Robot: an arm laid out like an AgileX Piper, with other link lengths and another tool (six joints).
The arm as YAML. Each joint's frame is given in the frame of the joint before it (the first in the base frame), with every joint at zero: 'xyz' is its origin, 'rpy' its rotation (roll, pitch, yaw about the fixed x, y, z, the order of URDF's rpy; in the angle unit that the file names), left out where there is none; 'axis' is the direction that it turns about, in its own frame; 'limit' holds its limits. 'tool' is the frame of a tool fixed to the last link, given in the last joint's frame.
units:
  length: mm
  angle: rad
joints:
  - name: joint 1
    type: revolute
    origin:
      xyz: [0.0, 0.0, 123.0]
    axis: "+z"
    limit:
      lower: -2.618
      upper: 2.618
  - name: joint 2
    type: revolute
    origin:
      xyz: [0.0, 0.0, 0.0]
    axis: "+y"
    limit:
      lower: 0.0
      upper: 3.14
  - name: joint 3
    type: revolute
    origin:
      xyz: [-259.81, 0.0, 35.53]
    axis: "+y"
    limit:
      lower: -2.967
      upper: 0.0
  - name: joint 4
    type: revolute
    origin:
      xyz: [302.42, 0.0, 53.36]
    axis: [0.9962, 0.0, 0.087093]
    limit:
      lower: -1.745
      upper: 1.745
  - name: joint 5
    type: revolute
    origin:
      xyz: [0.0, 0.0, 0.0]
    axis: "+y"
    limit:
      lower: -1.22
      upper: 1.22
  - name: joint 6
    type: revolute
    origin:
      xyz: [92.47, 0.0, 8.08]
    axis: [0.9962, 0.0, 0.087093]
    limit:
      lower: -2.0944
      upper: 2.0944
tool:
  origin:
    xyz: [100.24, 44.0, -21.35]
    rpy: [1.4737, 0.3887, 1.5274]
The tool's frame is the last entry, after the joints.
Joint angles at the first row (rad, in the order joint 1, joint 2, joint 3, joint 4, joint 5, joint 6):
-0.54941, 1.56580, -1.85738, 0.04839, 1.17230, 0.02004
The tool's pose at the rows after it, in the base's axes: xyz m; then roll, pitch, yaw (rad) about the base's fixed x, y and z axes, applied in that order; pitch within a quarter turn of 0, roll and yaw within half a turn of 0:
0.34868, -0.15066, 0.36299, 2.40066, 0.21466, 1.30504
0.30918, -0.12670, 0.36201, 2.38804, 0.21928, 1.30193
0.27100, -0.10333, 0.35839, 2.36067, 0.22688, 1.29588
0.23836, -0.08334, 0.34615, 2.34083, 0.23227, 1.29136
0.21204, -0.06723, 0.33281, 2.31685, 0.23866, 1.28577
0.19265, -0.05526, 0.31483, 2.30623, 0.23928, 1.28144
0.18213, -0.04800, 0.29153, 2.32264, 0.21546, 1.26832
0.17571, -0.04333, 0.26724, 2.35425, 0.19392, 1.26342
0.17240, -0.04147, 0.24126, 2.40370, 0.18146, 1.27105
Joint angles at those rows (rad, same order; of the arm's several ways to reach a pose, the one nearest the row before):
-0.54943, 1.39603, -1.67248, 0.04840, 1.17231, 0.02002
-0.54940, 1.21709, -1.50666, 0.04730, 1.17231, 0.02006
-0.54944, 1.03640, -1.35372, 0.04734, 1.17231, 0.02001
-0.54942, 0.87136, -1.20874, 0.04732, 1.17231, 0.02004
-0.54947, 0.72562, -1.08718, 0.04736, 1.17231, 0.01998
-0.54941, 0.60480, -0.97659, 0.04731, 1.17229, 0.02280
-0.54944, 0.52345, -0.87489, 0.04732, 1.17229, 0.04821
-0.54941, 0.46881, -0.78580, 0.04823, 1.17233, 0.06542
-0.54941, 0.44378, -0.70669, 0.04729, 1.16833, 0.06694

